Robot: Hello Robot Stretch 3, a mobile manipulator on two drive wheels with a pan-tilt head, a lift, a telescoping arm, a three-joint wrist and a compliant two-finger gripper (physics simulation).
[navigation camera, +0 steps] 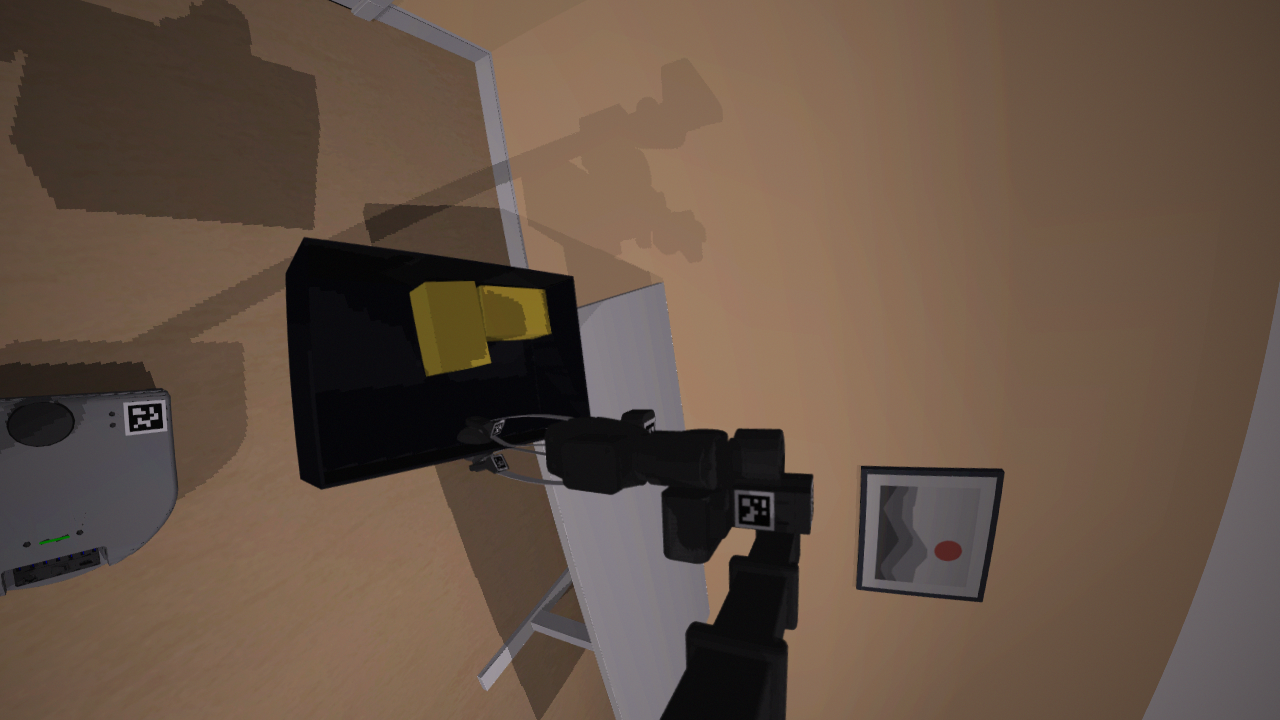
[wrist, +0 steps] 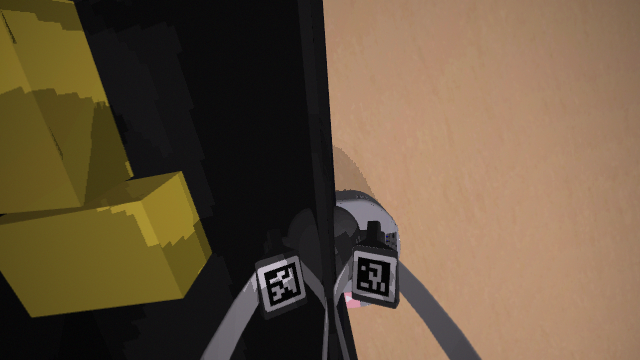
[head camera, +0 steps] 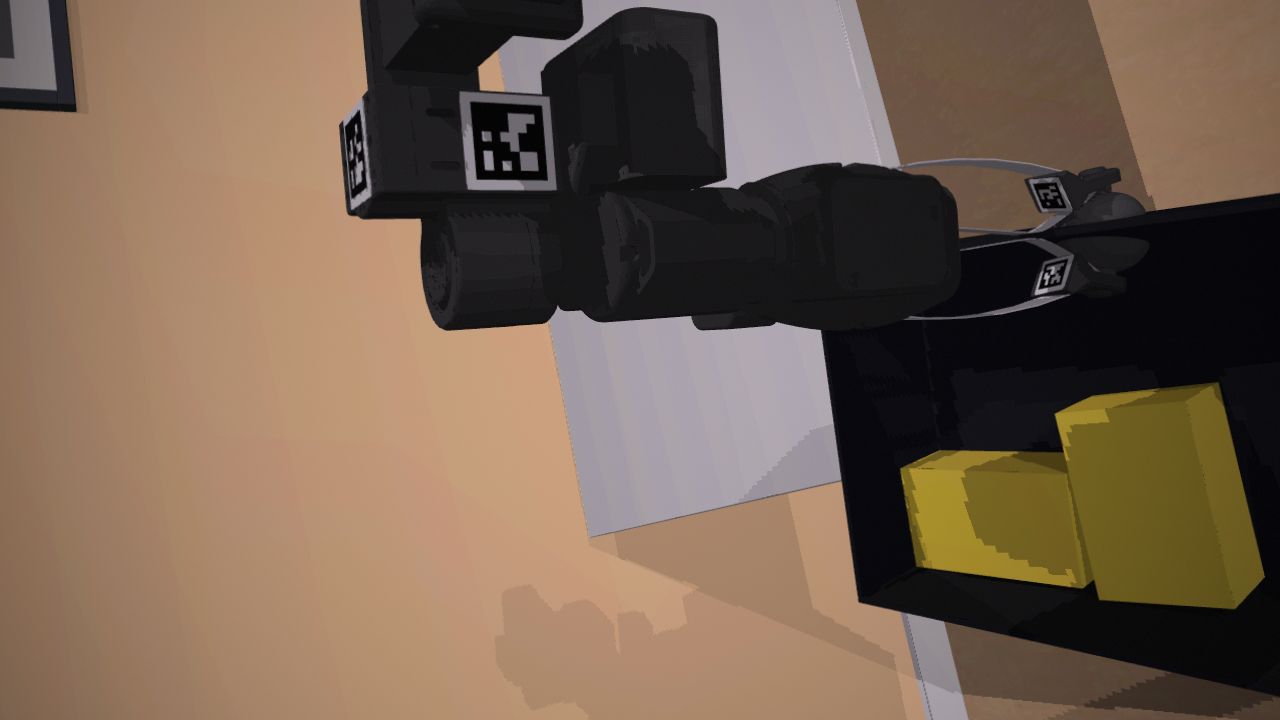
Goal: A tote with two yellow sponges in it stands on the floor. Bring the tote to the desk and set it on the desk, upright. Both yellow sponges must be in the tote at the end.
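Frame: origin at the robot's base, x ahead, y left, z up, level; centimetres.
Where they show: gripper, fingertip midpoint: (navigation camera: 464,441) (head camera: 1124,233); robot's base, origin of the base link: (navigation camera: 44,421).
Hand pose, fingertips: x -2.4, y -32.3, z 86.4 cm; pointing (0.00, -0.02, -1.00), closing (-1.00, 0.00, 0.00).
Note:
Each offset is from my fingertips to the top centre of the thing. Level surfaces: height alone.
My gripper (head camera: 1108,234) (navigation camera: 480,446) (wrist: 322,232) is shut on one long side wall of the black tote (head camera: 1029,622) (navigation camera: 302,376) (wrist: 320,100), one fingertip inside and one outside. The tote hangs off the floor, its opening facing up. Two yellow sponges @(dx +15.3, dy -8.3, dz +3.4 cm) (head camera: 993,519) @(dx +13.3, dy +0.0, dz +1.8 cm) (head camera: 1154,501) (navigation camera: 452,329) (navigation camera: 514,313) (wrist: 45,125) (wrist: 90,260) lie in it, against each other. The light grey desk @(dz -14.4 cm) (head camera: 680,402) (navigation camera: 626,358) is partly hidden behind the tote's end and my wrist. I cannot tell how far the tote reaches over the desk's front edge, or its exact height above the top.
My arm (navigation camera: 733,662) extends along the desk, with the wrist over its top. My base (navigation camera: 80,474) is at the left of the navigation view. A desk leg (navigation camera: 528,626) stands below the top. A framed picture (navigation camera: 930,532) hangs on the wall behind.

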